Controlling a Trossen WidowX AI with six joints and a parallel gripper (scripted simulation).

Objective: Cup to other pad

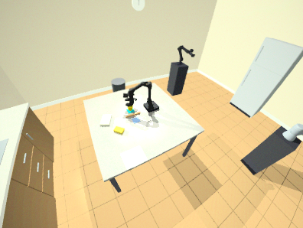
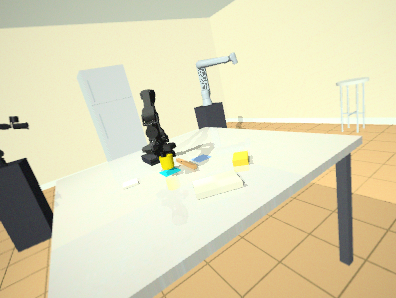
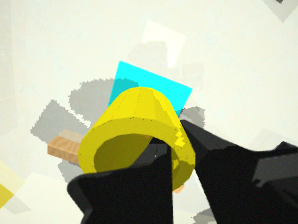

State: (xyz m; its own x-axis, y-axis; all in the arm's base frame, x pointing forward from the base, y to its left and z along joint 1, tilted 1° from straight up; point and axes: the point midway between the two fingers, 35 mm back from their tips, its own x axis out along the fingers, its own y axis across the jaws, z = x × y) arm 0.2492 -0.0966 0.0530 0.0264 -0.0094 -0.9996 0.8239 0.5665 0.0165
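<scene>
Right now my gripper tip is 6 cm above the cyan pad, 2 cm to the right of it and 2 cm short of it. From my gripper tip the other things lie so: orange marble 3 cm to the left, 2 cm below, 1 cm ahead; then wooden stick 12 cm to the left, 5 cm below, 2 cm ahead; then yellow cup 2 cm to the left, 2 cm ahead.
</scene>
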